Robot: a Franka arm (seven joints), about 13 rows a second.
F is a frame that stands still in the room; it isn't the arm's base.
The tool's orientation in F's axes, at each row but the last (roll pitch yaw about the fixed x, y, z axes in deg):
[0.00, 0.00, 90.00]
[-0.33, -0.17, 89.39]
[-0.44, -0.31, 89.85]
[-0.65, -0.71, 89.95]
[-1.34, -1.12, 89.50]
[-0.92, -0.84, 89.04]
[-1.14, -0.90, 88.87]
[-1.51, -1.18, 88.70]
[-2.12, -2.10, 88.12]
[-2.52, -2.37, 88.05]
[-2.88, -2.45, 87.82]
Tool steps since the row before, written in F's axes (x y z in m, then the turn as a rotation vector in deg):
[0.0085, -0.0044, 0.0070, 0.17, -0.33, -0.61]
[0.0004, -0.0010, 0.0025, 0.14, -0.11, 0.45]
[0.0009, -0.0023, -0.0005, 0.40, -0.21, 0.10]
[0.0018, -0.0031, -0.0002, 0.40, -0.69, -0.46]
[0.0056, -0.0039, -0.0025, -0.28, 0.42, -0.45]
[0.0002, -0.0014, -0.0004, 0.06, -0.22, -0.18]
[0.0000, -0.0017, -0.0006, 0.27, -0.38, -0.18]
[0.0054, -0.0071, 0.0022, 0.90, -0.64, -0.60]
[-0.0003, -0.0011, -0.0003, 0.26, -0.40, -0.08]
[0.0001, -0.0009, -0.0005, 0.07, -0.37, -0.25]
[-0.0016, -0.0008, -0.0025, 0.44, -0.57, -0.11]
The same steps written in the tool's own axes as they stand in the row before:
[-0.0044, -0.0085, 0.0070, -0.33, -0.17, -0.61]
[-0.0010, -0.0004, 0.0025, -0.11, -0.14, 0.45]
[-0.0023, -0.0009, -0.0005, -0.21, -0.40, 0.10]
[-0.0031, -0.0018, -0.0002, -0.70, -0.40, -0.46]
[-0.0039, -0.0056, -0.0026, 0.41, 0.29, -0.45]
[-0.0014, -0.0002, -0.0004, -0.22, -0.06, -0.18]
[-0.0017, 0.0000, -0.0006, -0.38, -0.27, -0.18]
[-0.0069, -0.0056, 0.0022, -0.63, -0.90, -0.61]
[-0.0011, 0.0003, -0.0002, -0.39, -0.27, -0.08]
[-0.0009, -0.0001, -0.0005, -0.38, -0.07, -0.24]
[-0.0010, 0.0017, -0.0024, -0.56, -0.46, -0.11]

